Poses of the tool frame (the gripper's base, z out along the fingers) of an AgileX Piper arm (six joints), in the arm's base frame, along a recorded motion.
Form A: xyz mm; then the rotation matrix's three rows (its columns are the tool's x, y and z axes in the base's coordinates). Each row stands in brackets.
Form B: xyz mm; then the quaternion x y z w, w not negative. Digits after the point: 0 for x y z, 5 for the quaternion.
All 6 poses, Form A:
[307 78 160], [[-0.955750 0.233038 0.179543], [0.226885 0.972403 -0.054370], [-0.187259 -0.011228 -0.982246]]
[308 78 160], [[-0.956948 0.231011 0.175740], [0.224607 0.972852 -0.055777], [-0.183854 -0.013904 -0.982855]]
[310 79 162], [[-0.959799 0.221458 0.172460], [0.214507 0.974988 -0.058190], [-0.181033 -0.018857 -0.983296]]
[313 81 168], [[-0.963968 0.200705 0.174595], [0.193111 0.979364 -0.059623], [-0.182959 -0.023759 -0.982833]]
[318 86 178], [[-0.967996 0.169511 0.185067], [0.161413 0.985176 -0.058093], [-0.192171 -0.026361 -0.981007]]
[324 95 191], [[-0.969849 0.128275 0.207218], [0.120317 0.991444 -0.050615], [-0.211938 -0.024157 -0.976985]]
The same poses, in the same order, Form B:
307 78 160 0.11629 0.98874 -0.01659 0.09275
308 78 160 0.11517 0.98902 -0.01761 0.09090
310 79 162 0.11012 0.98971 -0.01946 0.08929
313 81 168 0.09938 0.99073 -0.02104 0.09023
318 86 178 0.08342 0.99174 -0.02129 0.09510
324 95 191 0.06263 0.99225 -0.01884 0.10561

